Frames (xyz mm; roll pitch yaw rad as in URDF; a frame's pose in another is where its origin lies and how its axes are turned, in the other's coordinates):
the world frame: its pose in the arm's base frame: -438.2 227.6 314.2 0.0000 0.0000 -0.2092
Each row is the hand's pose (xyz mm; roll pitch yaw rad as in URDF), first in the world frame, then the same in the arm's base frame.
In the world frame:
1: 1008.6 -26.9 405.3 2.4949 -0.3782 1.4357
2: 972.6 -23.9 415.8 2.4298 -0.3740 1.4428
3: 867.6 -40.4 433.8 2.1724 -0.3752 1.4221
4: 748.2 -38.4 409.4 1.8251 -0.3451 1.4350
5: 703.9 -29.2 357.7 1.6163 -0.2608 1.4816
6: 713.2 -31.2 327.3 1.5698 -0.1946 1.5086
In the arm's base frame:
1: 542.8 -8.2 719.5 2.4949 -0.3782 1.2265
2: 508.2 2.2 730.0 2.4298 -0.3740 1.2336
3: 402.1 7.9 748.0 2.1724 -0.3752 1.2129
4: 285.7 34.7 723.6 1.8251 -0.3451 1.2258
5: 244.3 52.9 671.9 1.6163 -0.2608 1.2724
6: 253.0 49.0 641.5 1.5698 -0.1946 1.2994

